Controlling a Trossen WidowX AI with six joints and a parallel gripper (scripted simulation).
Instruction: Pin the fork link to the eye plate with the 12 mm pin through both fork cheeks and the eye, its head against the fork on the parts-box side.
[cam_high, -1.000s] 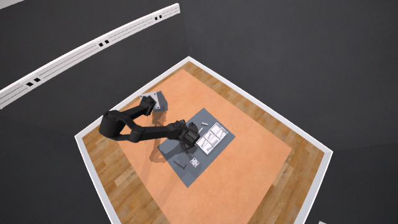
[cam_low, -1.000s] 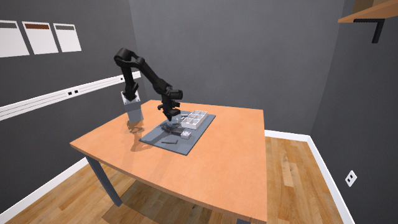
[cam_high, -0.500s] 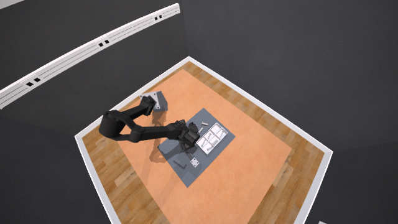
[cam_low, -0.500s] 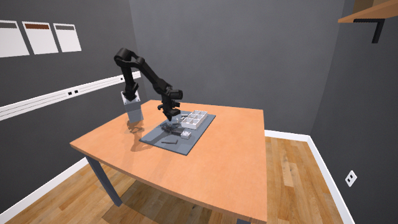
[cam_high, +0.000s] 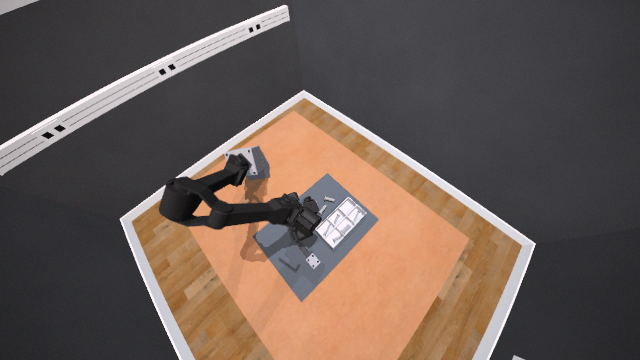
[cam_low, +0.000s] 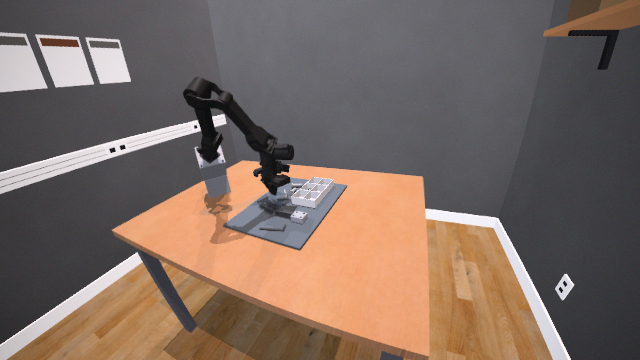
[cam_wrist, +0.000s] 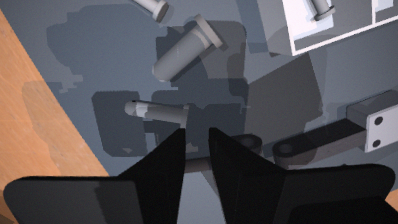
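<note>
My hand is 70 mm above the dark fork link and 50 mm to the left of it. The rest, counted from my hand: grey mat 80 mm below, 70 mm ahead, 20 mm to the left; then thick headed pin 70 mm below, 40 mm to the left, 10 mm ahead; then dark flat bar 80 mm to the right, 70 mm below, 70 mm ahead.
</note>
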